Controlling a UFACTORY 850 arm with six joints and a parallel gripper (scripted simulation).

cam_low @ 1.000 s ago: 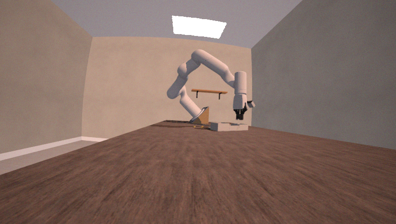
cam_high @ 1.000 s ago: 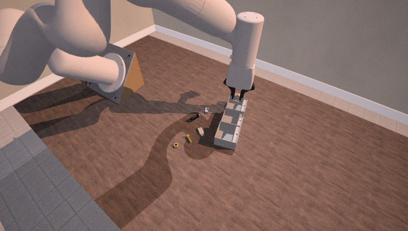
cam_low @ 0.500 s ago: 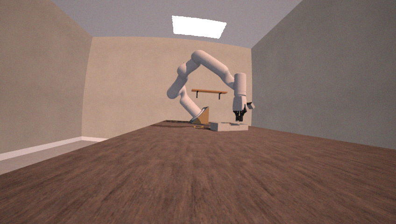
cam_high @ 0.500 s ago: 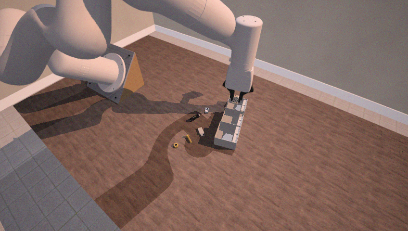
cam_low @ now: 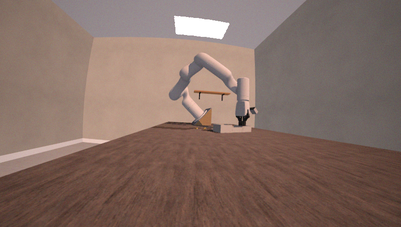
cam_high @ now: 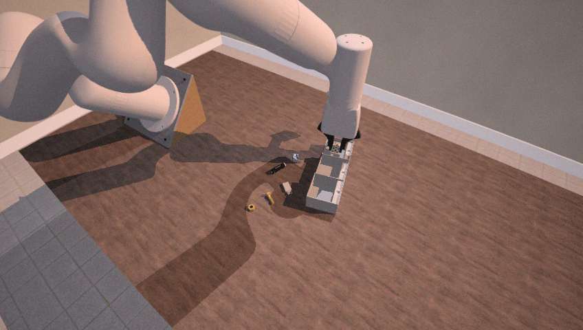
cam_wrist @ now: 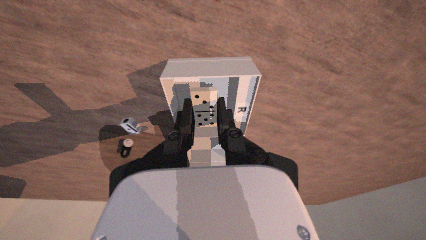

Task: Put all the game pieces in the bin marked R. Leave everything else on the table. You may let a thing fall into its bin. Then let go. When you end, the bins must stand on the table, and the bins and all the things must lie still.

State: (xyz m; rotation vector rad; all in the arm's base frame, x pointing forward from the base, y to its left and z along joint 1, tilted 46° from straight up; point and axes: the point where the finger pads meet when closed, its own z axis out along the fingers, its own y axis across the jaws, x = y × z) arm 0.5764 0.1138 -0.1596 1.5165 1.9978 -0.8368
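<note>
The domino is 2 cm below my hand. The rest, counted from my hand: white usb stick: 5 cm behind, 19 cm to the right, 5 cm below; then black marker-like stick: 12 cm behind, 15 cm to the right, 4 cm below; then bin: 3 cm ahead, 8 cm to the right, 3 cm below.
</note>
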